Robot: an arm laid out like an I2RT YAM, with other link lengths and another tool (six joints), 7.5 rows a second.
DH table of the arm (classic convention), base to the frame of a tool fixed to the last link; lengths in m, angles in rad. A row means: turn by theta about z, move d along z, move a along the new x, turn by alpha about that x. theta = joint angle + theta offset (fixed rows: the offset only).
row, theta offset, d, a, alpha
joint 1, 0, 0.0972, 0.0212, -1.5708
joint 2, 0, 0, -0.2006, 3.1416
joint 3, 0.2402, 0, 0.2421, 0
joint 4, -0.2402, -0.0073, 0.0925, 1.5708
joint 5, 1.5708, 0.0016, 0, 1.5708
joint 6, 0.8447, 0.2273, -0.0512, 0.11
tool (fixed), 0, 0.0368, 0, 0
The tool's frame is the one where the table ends.
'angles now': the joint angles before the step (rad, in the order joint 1, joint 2, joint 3, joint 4, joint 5, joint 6). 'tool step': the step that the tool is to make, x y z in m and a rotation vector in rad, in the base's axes. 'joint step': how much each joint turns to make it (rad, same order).
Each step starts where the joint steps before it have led.
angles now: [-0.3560, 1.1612, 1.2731, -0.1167, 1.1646, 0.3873]
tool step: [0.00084, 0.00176, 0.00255, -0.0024, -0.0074, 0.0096]
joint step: [0.0032, -0.0061, 0.0007, 0.0002, -0.0064, 0.0008]
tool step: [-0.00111, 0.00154, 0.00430, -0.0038, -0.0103, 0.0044]
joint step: [0.0021, -0.0060, 0.0049, 0.0000, -0.0023, 0.0000]
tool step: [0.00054, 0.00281, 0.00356, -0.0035, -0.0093, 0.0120]
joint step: [0.0055, -0.0100, 0.0000, -0.0001, -0.0065, 0.0000]
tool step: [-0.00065, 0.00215, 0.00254, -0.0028, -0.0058, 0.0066]
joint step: [0.0039, -0.0100, -0.0022, 0.0000, -0.0027, -0.0015]
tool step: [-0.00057, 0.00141, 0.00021, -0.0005, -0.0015, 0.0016]
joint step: [0.0038, -0.0061, -0.0043, -0.0001, 0.0022, -0.0001]
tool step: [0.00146, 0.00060, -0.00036, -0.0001, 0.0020, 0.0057]
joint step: [0.0013, -0.0017, -0.0022, 0.0001, -0.0044, -0.0015]
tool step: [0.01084, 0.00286, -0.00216, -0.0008, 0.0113, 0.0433]
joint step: [0.0025, -0.0089, -0.0124, -0.0002, -0.0409, -0.0075]
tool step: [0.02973, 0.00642, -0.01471, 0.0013, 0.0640, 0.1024]
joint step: [0.0007, -0.0132, -0.0422, 0.0001, -0.1019, -0.0369]
